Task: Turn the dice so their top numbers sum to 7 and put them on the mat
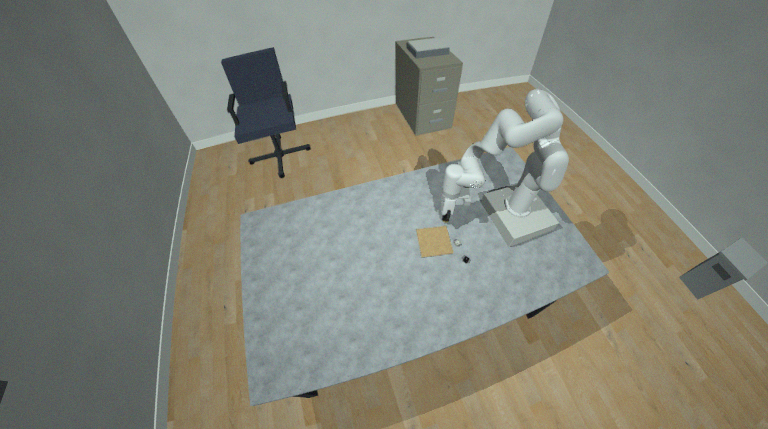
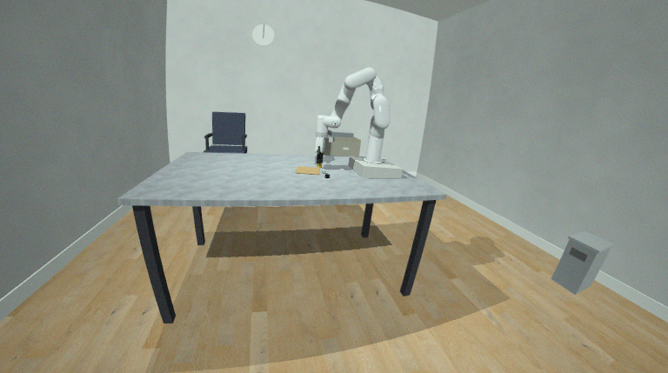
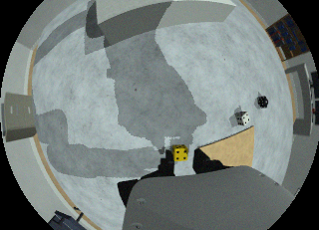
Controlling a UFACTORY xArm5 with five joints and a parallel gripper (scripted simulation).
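My gripper is now 40 mm above the yellow die. Round my hand: white die 130 mm to the left, 40 mm below, 10 mm ahead; then black die 220 mm to the left, 40 mm below, 20 mm ahead; then tan mat 100 mm ahead, 80 mm to the left, 40 mm below.
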